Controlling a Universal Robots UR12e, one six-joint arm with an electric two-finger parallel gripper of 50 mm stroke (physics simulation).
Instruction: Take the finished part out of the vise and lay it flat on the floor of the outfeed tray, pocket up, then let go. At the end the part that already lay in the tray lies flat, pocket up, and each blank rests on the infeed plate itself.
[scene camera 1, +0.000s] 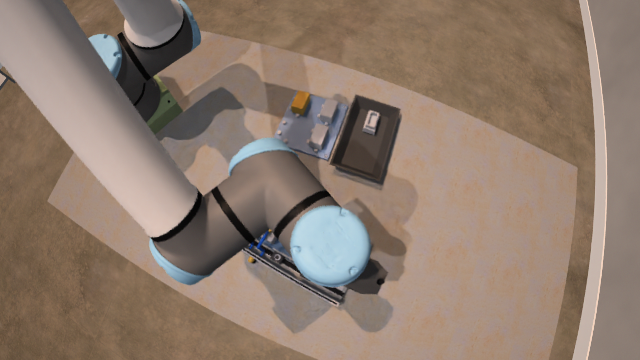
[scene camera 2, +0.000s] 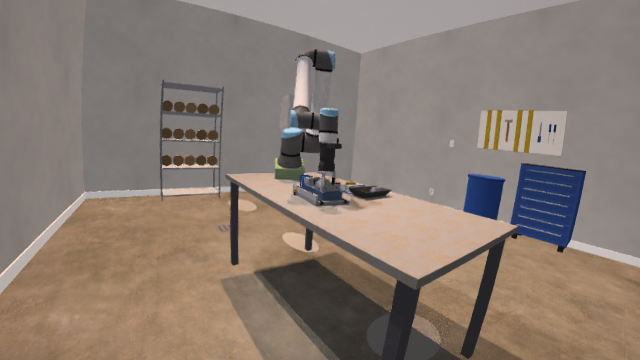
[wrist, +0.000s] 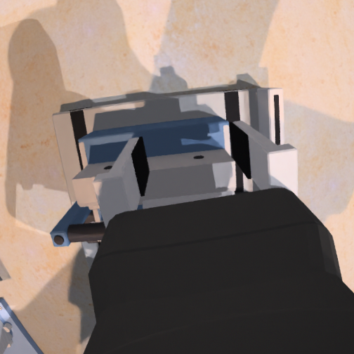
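Pixels of known places: gripper, fingertip midpoint: (scene camera 2: 328, 184); arm's base at its link origin: (scene camera 1: 133, 100) (scene camera 2: 289, 163).
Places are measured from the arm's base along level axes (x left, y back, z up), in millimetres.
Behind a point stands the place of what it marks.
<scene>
The vise (scene camera 1: 295, 276) @(x -359, y -627, z -90 mm) (scene camera 2: 325, 193) @(x -348, y -742, z -55 mm) (wrist: 150, 145) stands on the table under the wrist. My gripper (scene camera 2: 327, 178) @(x -330, y -740, z -14 mm) (wrist: 188, 147) is open and empty; its fingers hang over the vise, with a light jaw block between and below them in the wrist view. The finished part does not show clearly; the gripper body and arm hide part of the vise. The outfeed tray (scene camera 1: 361, 152) @(x 11, y -722, z -98 mm) (scene camera 2: 370, 192) @(x -28, y -785, z -71 mm) holds a light part (scene camera 1: 371, 122) @(x 101, y -733, z -77 mm) lying flat with its dark pocket up. Two grey blanks, one (scene camera 1: 328, 111) @(x 101, y -607, z -66 mm) behind the other (scene camera 1: 318, 136) @(x 16, y -598, z -66 mm), stand on the blue infeed plate (scene camera 1: 299, 132) @(x 34, y -537, z -102 mm) (wrist: 19, 332).
An orange block (scene camera 1: 300, 102) @(x 114, y -521, z -66 mm) stands at the infeed plate's back left corner. Small pins stick up from the plate. The tray has raised walls and is right beside the plate. The vise's blue handle (scene camera 1: 261, 242) @(x -303, y -541, z -1 mm) and dark screw rod (wrist: 85, 232) project at one end.
</scene>
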